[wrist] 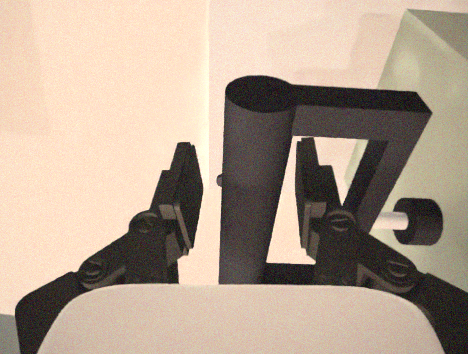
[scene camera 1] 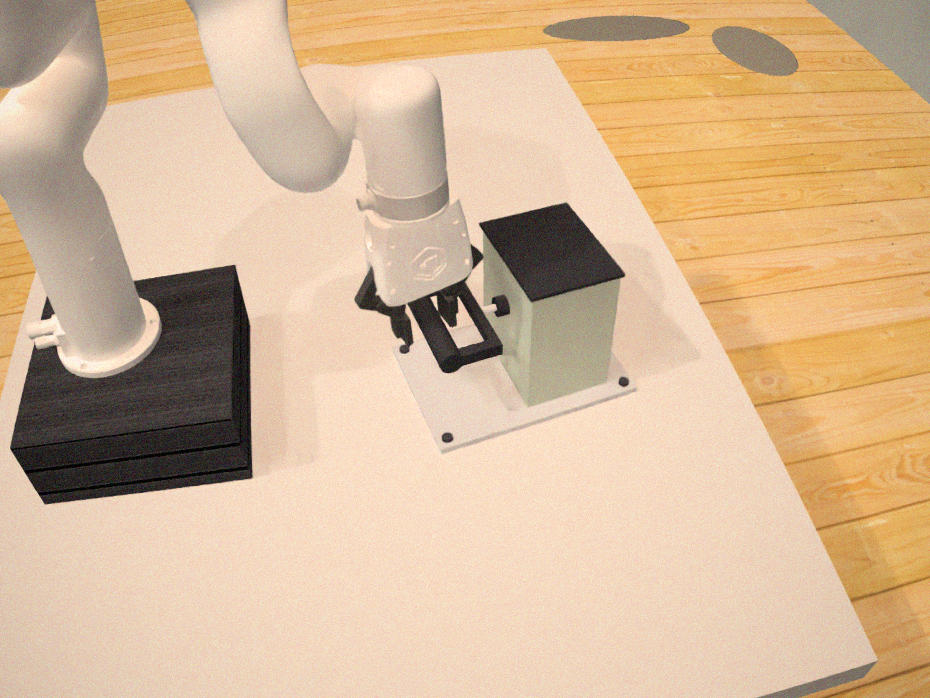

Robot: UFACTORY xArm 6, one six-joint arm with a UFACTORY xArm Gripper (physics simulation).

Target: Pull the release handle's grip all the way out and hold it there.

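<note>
The release handle is a black frame with a thick round grip (scene camera 1: 441, 345) (wrist: 255, 150) on its side away from the pale green box (scene camera 1: 574, 338) (wrist: 435, 100). A short pale rod (scene camera 1: 489, 308) (wrist: 392, 220) shows between the frame and a black collar (scene camera 1: 501, 305) (wrist: 419, 221) at the box's side. My gripper (scene camera 1: 428, 332) (wrist: 246, 163) is partly open and points down. In the wrist view its left finger stands outside the grip and its right finger stands in the frame's opening. Gaps show on both sides of the grip, and the fingers hold nothing. The grip's near end is hidden in the wrist view.
The box has a black lid (scene camera 1: 552, 251) and stands on a light base plate (scene camera 1: 473, 409) with dark bolts at its corners. The plate lies on the pale table (scene camera 1: 450, 563). The arm's black pedestal (scene camera 1: 180, 360) stands to the left.
</note>
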